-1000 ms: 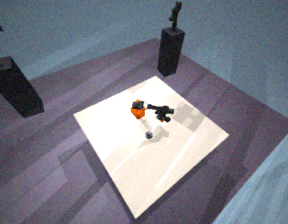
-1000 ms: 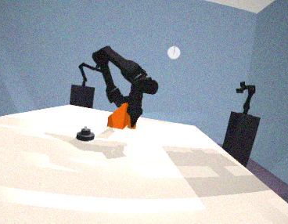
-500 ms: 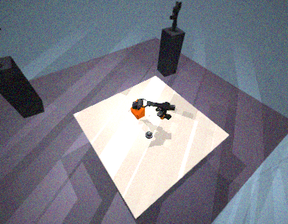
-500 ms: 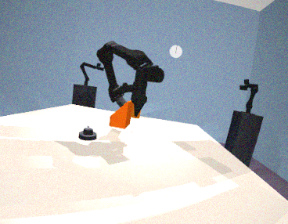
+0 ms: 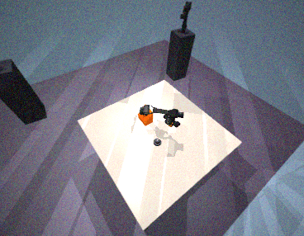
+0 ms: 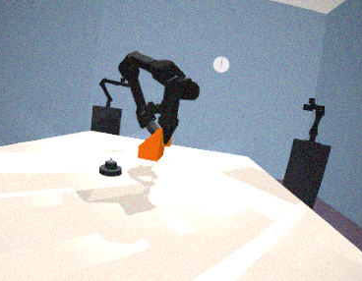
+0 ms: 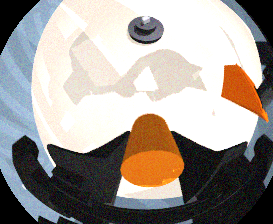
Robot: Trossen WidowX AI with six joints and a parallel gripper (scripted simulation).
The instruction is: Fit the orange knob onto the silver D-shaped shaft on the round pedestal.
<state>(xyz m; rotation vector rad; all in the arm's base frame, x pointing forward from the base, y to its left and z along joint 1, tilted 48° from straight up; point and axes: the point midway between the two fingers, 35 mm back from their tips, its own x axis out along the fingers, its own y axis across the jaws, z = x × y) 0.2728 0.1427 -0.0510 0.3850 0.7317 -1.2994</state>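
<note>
The dark round pedestal lies 5 cm ahead of my gripper tip, 18 cm to the right of it and 11 cm below it. Round my gripper tip: orange knob: 3 cm above.
</note>
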